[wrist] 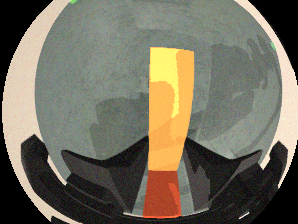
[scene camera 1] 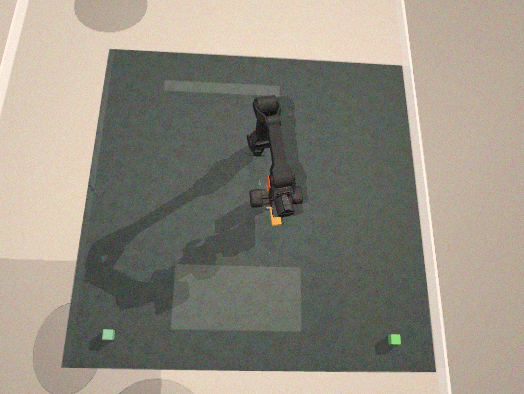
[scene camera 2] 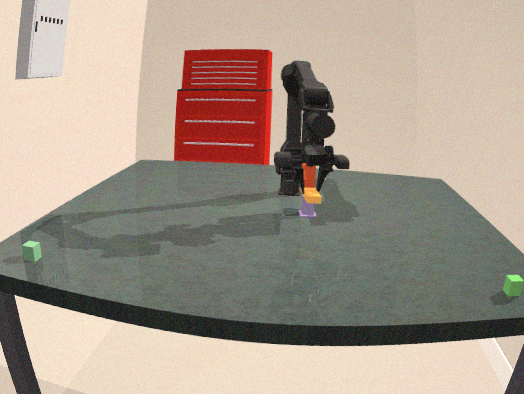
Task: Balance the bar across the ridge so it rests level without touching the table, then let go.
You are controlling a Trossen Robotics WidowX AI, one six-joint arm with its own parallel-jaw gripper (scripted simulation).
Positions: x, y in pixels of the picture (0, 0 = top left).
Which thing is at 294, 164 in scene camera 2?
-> My gripper.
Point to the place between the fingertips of my gripper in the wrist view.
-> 166, 140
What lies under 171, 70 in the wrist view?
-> A bar.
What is my gripper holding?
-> A bar.
